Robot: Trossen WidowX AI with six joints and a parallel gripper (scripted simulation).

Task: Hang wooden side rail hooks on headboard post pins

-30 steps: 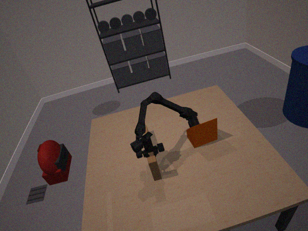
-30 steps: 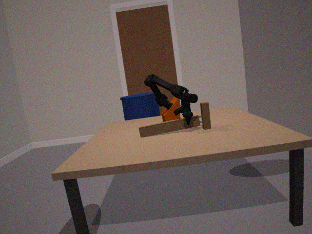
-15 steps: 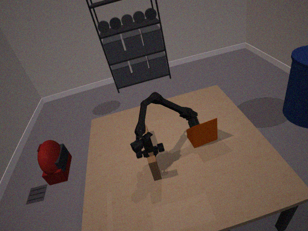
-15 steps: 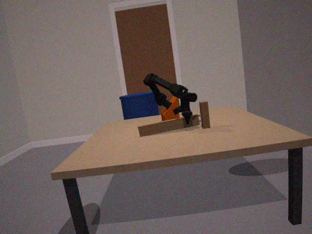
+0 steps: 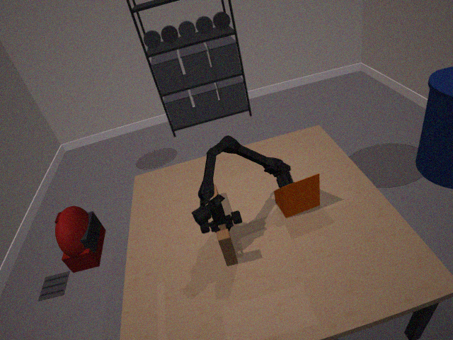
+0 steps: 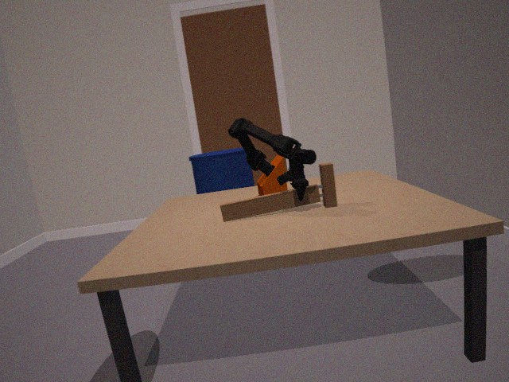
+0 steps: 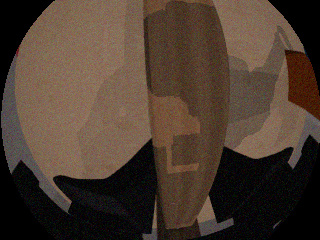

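My gripper tip is 1 cm short of the headboard post, 12 cm to the right of it and 4 cm below it.
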